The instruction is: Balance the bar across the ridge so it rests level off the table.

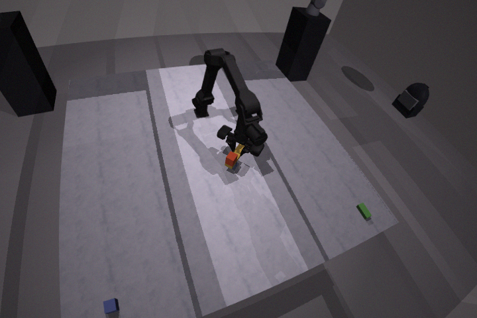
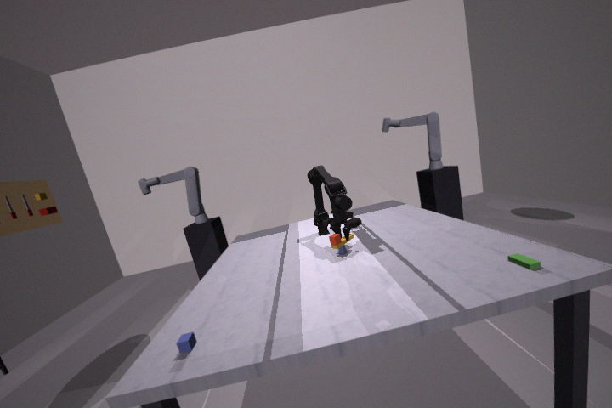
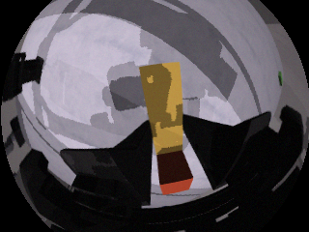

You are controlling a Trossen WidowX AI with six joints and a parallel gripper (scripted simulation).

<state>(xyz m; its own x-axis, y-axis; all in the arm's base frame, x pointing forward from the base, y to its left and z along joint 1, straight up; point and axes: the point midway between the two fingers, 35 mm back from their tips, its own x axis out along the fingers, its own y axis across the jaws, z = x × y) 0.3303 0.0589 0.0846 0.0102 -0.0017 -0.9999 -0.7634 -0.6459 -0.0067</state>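
My gripper tip is 2 cm short of the yellow bar, 3 cm to the left of it and 1 cm below it. The rest, counted from my gripper tip: blue cube (41 cm ahead, 56 cm to the right, 3 cm below); green flat block (41 cm ahead, 44 cm to the left, 4 cm below).
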